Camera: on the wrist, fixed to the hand. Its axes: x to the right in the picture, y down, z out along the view.
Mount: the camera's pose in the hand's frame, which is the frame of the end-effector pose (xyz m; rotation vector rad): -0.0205 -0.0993 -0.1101 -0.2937 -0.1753 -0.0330
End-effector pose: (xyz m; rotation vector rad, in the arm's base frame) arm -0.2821 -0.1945 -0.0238 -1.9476 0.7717 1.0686
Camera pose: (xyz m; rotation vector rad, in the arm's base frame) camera -0.1687 -0.2327 0.0661 -2.0639 0.5069 1.3742
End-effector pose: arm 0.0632 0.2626 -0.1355 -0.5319 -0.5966 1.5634
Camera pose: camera 0.2115 0.2535 -0.1538 -0.6043 -0.9737 1.5091
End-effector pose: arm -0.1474 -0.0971 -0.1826 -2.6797 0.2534 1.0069
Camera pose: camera -0.0693 -0.0353 -0.0709 -2.8135 0.0267 1.3528
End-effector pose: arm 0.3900 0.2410 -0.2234 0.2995 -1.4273 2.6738
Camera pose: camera 0.4135 0.3879 -0.2070 0.5345 -1.8190 2.4162
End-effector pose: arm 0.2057 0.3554 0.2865 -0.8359 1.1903 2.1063
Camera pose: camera 0.3176 0.2983 0.2051 -0.7707 0.7837 2.3074
